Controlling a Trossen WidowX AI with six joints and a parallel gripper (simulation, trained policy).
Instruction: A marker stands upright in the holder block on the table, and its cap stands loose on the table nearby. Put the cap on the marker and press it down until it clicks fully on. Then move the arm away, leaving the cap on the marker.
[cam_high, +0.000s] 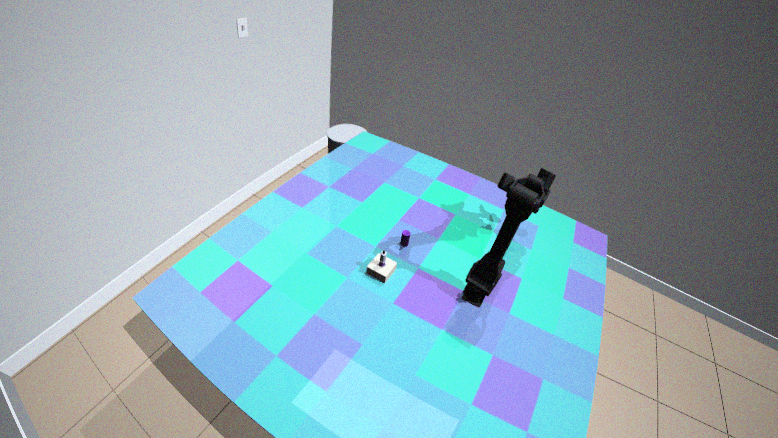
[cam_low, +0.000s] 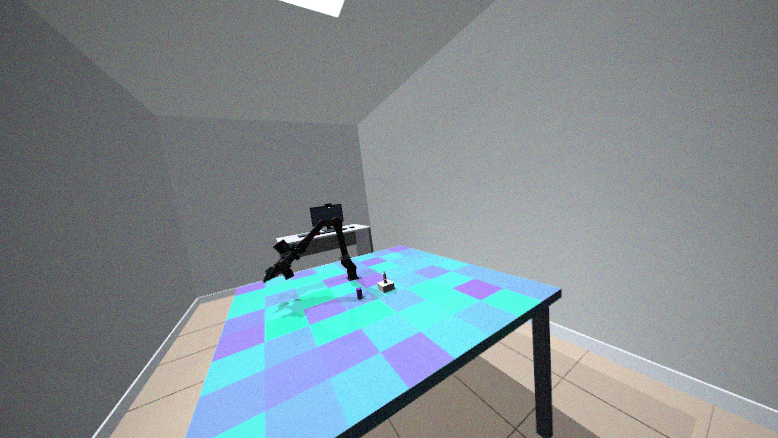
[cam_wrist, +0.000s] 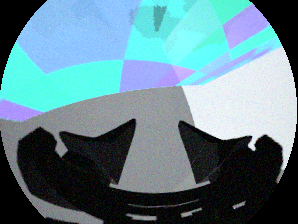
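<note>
My gripper tip is now 390 mm to the right of the purple cap, 240 mm short of it and 110 mm above it. Round my gripper tip: pale holder block (540 mm to the left, 240 mm ahead, 120 mm below).
</note>
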